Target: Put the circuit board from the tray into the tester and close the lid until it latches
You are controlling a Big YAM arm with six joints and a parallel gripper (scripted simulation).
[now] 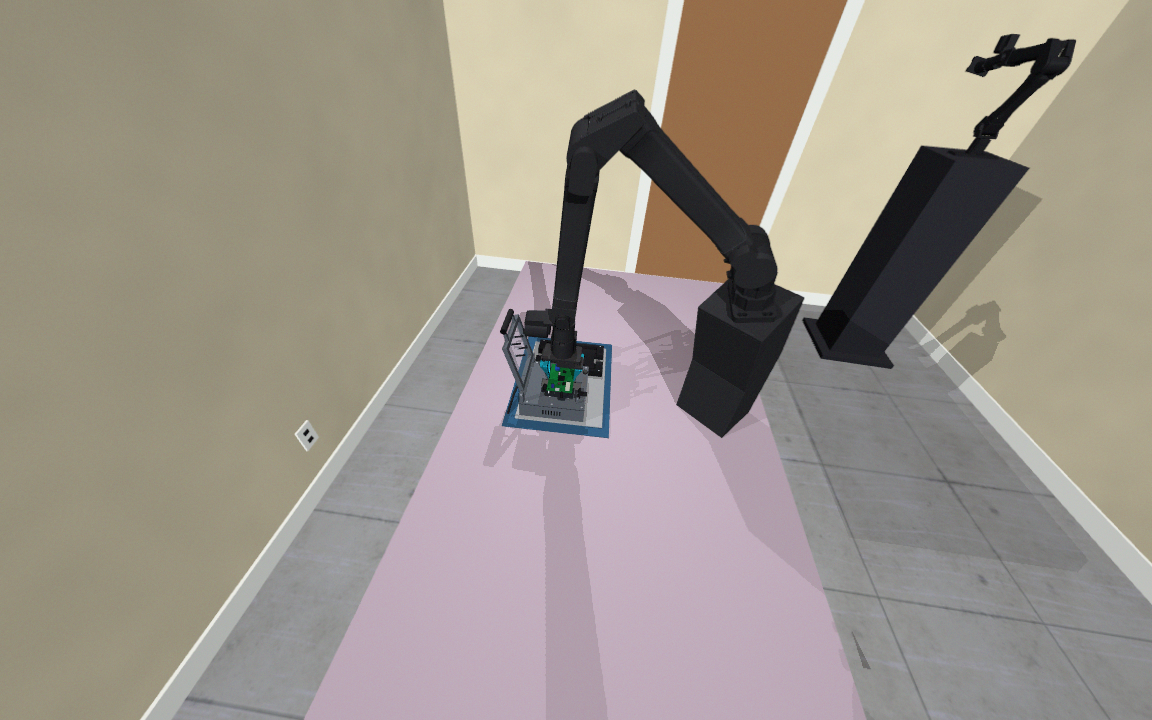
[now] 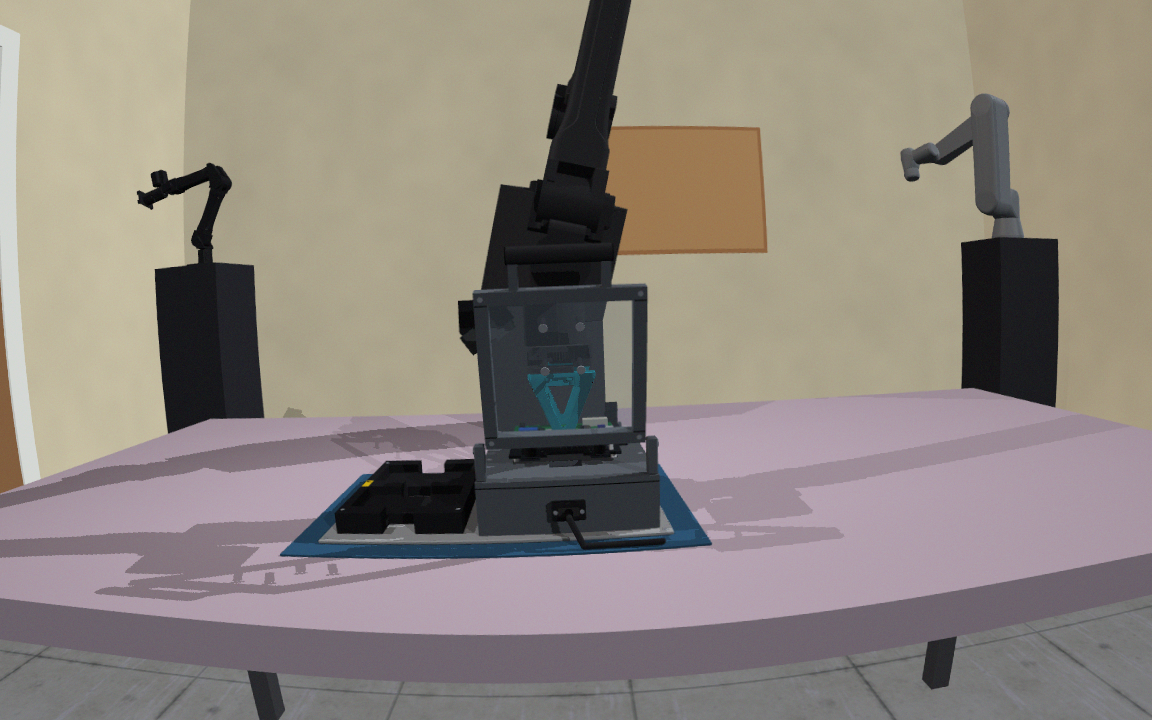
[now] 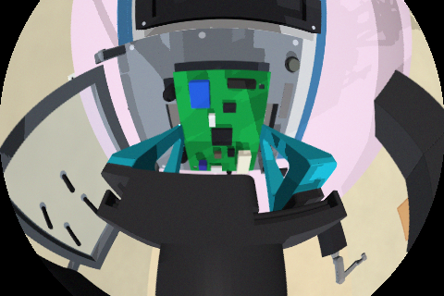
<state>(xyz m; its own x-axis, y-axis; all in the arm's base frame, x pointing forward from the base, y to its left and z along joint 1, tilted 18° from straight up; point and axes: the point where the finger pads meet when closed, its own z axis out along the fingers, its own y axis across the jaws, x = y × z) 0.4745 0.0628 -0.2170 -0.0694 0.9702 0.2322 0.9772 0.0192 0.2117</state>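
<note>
Right now the green circuit board is right at my hand. Also, from my hand: pin plate: 20 mm below, 10 mm to the left; then lid: 120 mm ahead, 90 mm above, 10 mm to the left.
</note>
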